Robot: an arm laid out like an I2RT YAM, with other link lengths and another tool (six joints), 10 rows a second.
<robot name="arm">
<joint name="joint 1" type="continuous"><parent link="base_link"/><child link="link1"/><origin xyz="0 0 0.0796"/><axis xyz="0 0 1"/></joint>
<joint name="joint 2" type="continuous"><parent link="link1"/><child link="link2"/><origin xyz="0.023 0.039 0.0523"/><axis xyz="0 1 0"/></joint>
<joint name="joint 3" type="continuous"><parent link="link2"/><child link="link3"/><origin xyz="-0.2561 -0.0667 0"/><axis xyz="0 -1 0"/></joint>
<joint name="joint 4" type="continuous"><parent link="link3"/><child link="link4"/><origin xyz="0.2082 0.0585 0.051"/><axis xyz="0 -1 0"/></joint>
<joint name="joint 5" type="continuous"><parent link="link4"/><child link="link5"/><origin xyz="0.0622 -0.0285 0.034"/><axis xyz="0 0 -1"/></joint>
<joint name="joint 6" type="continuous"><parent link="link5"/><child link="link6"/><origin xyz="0.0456 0 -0.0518"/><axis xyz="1 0 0"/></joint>
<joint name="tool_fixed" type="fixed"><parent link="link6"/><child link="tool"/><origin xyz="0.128 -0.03 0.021" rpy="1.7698 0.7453 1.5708"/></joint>
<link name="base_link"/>
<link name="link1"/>
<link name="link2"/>
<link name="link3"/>
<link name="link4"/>
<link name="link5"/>
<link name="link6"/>
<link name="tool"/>
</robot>
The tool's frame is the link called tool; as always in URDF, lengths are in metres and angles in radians. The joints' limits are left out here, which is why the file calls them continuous.
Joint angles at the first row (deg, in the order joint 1, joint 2, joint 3, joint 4, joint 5, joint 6):
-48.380 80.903 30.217 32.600 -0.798 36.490
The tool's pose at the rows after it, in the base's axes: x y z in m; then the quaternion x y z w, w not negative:
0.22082 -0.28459 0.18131 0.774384 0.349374 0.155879 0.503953
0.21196 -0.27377 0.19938 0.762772 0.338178 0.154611 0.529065
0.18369 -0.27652 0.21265 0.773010 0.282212 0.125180 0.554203
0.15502 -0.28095 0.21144 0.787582 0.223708 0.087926 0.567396
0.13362 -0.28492 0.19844 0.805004 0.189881 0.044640 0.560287
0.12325 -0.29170 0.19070 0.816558 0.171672 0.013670 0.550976
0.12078 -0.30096 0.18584 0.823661 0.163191 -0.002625 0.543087
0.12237 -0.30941 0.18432 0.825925 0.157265 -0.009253 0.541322
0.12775 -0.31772 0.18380 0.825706 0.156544 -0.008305 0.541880
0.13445 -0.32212 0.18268 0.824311 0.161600 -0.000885 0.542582
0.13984 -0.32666 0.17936 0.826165 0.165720 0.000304 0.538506
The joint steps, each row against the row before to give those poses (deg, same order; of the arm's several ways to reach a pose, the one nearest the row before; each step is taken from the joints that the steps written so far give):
1.966 -5.659 -2.557 -0.020 1.442 -0.197
1.488 -5.945 -1.793 -0.962 2.624 -0.065
-0.087 -4.767 -0.982 -1.577 7.323 1.312
-0.372 -1.464 -1.836 0.919 7.737 1.333
-0.655 1.356 -1.421 0.525 5.640 0.240
-0.898 2.818 0.590 0.174 3.058 -0.066
-1.158 3.501 1.508 0.593 0.831 -0.065
-0.655 3.057 1.507 1.222 0.372 0.000
-0.438 2.905 1.552 1.508 -0.438 -0.044
-0.065 1.796 0.744 1.313 -1.071 0.022
0.001 2.053 1.092 0.392 -0.458 0.066

